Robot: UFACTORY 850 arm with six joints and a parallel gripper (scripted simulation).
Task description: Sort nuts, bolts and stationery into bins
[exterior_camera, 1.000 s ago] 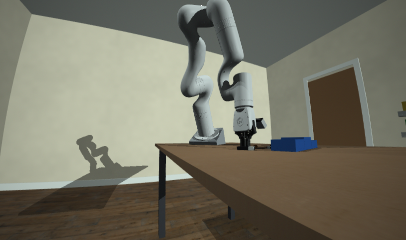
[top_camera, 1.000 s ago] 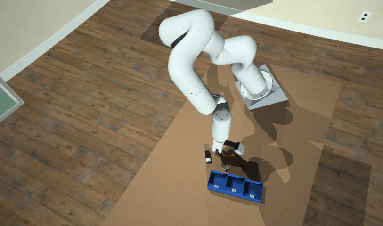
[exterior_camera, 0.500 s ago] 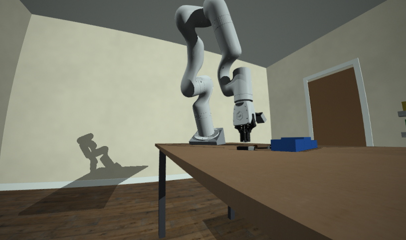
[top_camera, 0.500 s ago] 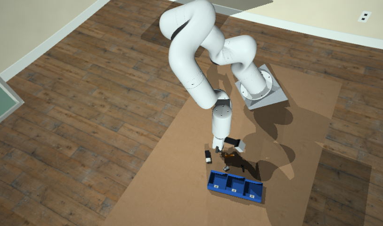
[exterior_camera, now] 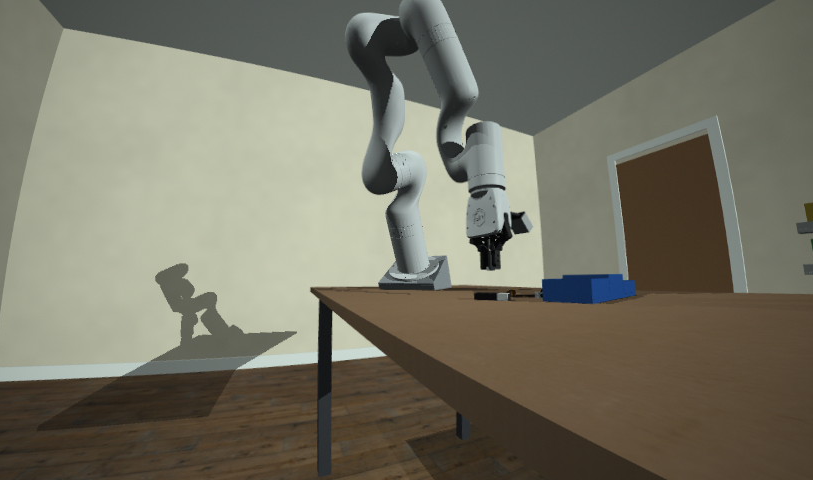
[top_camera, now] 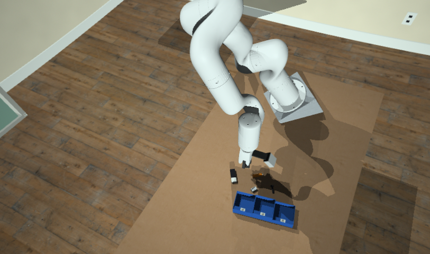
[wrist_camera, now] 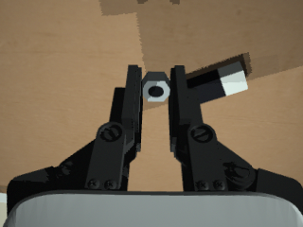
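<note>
Now: the blue bin 140 mm ahead of my hand, 140 mm to the left of it and 60 mm below it. Round my hand: black-and-white block 60 mm ahead, 40 mm to the right, 70 mm below; nut 20 mm below; orange cylinder 60 mm to the left, 70 mm below.
</note>
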